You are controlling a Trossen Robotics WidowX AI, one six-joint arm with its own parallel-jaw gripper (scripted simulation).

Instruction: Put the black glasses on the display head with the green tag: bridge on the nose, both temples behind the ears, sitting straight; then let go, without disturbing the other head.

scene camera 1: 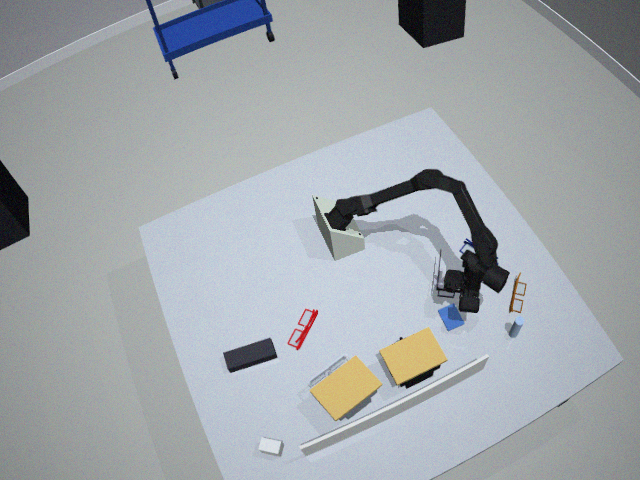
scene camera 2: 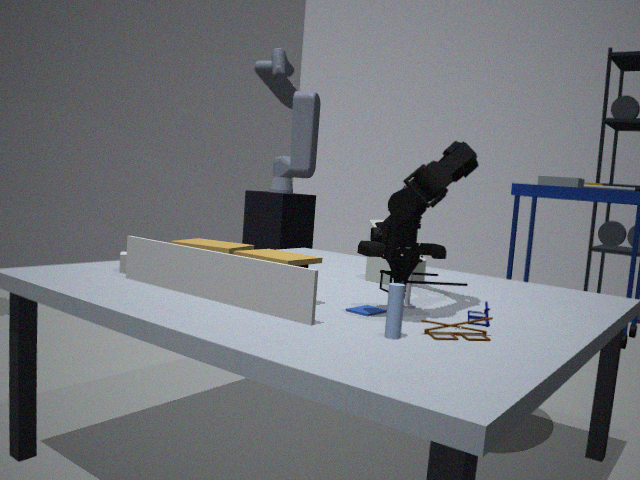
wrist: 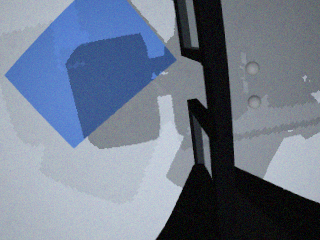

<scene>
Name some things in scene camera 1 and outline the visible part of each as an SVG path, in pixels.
My gripper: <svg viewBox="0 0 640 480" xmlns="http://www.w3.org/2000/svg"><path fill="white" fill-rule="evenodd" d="M463 261L462 267L464 267L464 272L460 270L446 271L444 288L450 293L455 293L459 289L462 296L459 299L460 312L477 313L480 302L478 297L480 296L483 278L470 279L466 276L466 262Z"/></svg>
A dark box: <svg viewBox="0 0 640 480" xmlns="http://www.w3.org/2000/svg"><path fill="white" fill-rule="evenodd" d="M271 338L223 352L227 370L233 373L240 369L243 370L277 358Z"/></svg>
</scene>
